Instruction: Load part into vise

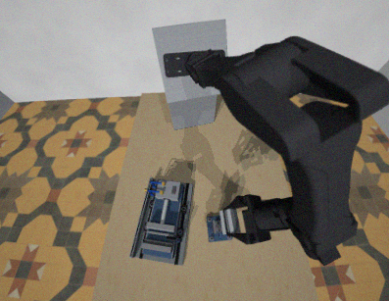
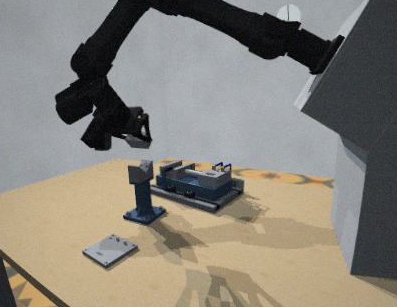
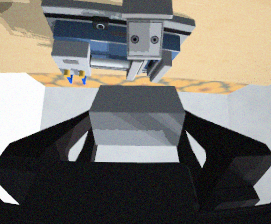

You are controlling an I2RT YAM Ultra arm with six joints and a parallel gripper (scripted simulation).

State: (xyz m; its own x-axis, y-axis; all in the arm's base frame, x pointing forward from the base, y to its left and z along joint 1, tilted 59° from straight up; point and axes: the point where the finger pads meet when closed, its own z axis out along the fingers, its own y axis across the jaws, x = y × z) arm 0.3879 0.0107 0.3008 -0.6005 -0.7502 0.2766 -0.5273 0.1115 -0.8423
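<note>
My gripper is now 10 mm short of the V-block post and 170 mm above it. Also, from my hand: air cylinder rod: 70 mm behind, 200 mm to the right, 150 mm below; then part: right at my hand; then work stop: 30 mm ahead, 180 mm to the right, 140 mm below.
</note>
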